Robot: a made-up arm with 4 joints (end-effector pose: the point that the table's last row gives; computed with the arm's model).
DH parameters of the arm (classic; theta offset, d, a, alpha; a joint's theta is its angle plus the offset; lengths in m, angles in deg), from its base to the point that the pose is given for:
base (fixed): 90 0.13 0 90
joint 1: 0 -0.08 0 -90
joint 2: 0 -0.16 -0.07 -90
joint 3: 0 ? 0.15 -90
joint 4: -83.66 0 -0.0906 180
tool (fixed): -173.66 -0.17 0 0
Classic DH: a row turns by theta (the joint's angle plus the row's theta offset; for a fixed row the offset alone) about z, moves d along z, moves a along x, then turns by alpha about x.
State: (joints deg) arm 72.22 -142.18 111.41 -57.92
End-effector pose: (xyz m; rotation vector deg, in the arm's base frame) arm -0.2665 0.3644 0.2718 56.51 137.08 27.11
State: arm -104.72 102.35 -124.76 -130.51
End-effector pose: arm 0.0010 0.1421 0.1917 93.16 26.68 57.42
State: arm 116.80 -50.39 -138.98 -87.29
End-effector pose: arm -0.2163 -0.0879 0.0257 -77.33 92.77 115.24
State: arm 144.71 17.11 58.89 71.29
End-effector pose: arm -0.0647 0.3267 0.2669 84.96 36.84 -60.07
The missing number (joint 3, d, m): 0.06
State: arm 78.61 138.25 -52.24 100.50
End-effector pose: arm -0.0843 0.1833 -0.0440 45.70 13.90 57.61
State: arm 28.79 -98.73 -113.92 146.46
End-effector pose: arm -0.0178 0.1123 0.2011 -93.79 -62.02 50.52
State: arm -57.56 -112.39 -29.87 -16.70
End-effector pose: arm 0.0558 -0.2365 0.0833 -28.32 -72.25 -67.90
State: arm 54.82 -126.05 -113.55 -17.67
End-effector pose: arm -0.0818 -0.0703 0.1375 61.85 -81.82 -124.15
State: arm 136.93 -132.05 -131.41 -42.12
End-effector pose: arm -0.1460 -0.1017 0.0818 49.80 -11.02 -164.99
